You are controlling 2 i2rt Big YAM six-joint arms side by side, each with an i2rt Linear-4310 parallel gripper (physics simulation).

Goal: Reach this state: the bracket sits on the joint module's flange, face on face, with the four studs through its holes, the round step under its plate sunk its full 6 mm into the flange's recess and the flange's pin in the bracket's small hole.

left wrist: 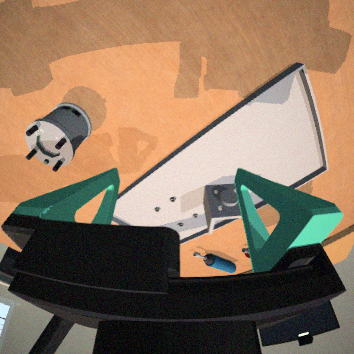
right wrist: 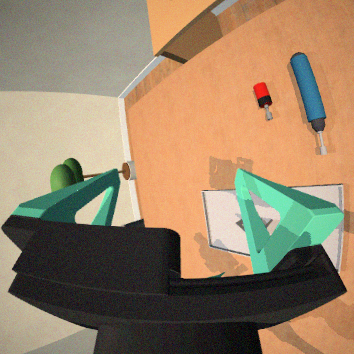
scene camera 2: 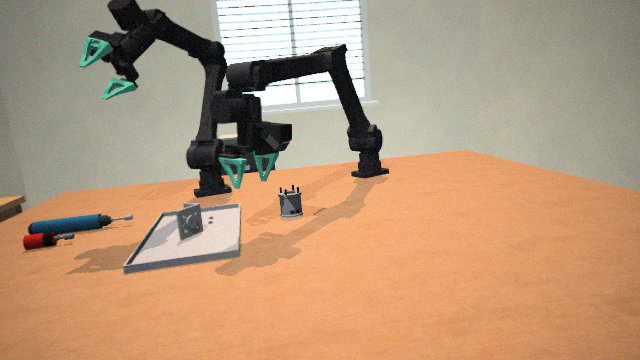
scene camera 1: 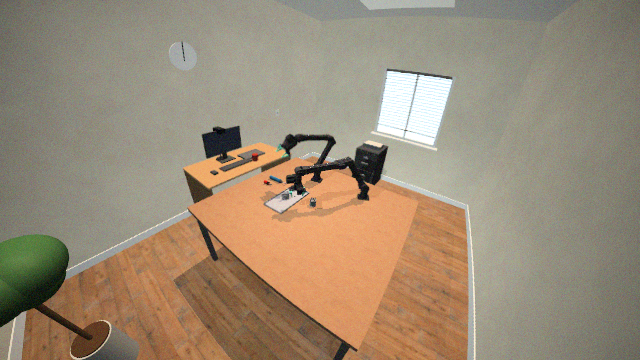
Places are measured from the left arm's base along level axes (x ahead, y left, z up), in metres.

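Pixels of known places: left gripper, fingertip midpoint: (left wrist: 176, 174) (scene camera 2: 250, 185) (scene camera 1: 296, 196); right gripper, fingertip midpoint: (right wrist: 177, 174) (scene camera 2: 93, 83) (scene camera 1: 278, 154); left arm's base, origin of the base link: (scene camera 2: 370, 174) (scene camera 1: 363, 197); right arm's base, origin of the base link: (scene camera 2: 213, 192) (scene camera 1: 316, 180).
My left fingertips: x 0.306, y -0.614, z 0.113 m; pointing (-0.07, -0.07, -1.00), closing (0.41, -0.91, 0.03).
Ahead of a thing's pixels: the offset from my left fingertips to its top centre.
The grey joint module @(dx -0.060, dy +0.135, dz -0.039 m) (scene camera 1: 313, 202) (scene camera 2: 291, 205) (left wrist: 75, 127) stands upright on the table, its four dark studs pointing up. The grey bracket @(dx -0.093, dy -0.140, dz -0.039 m) (scene camera 1: 285, 196) (scene camera 2: 190, 222) (left wrist: 216, 201) stands in the tray @(dx -0.095, dy -0.119, dz -0.097 m) (scene camera 2: 182, 262) (left wrist: 200, 136), apart from the module; in scene camera 2 its holed plate is upright and the round step faces the camera. My left gripper (scene camera 2: 251, 183) (left wrist: 176, 174) is open and empty, above the table near the tray's far end, between bracket and module in scene camera 2. My right gripper (scene camera 2: 92, 82) (right wrist: 177, 174) is open and empty, high up at the left of scene camera 2.
Several small nuts @(dx -0.144, dy -0.060, dz -0.104 m) (left wrist: 172, 199) lie in the tray beside the bracket. A blue screwdriver @(dx -0.376, dy -0.322, dz -0.072 m) (scene camera 2: 65, 223) (right wrist: 308, 87) and a short red one @(dx -0.290, dy -0.399, dz -0.079 m) (scene camera 2: 39, 240) (right wrist: 261, 92) lie on the table left of the tray in scene camera 2. A desk with a monitor (scene camera 1: 222, 141) stands behind the table.
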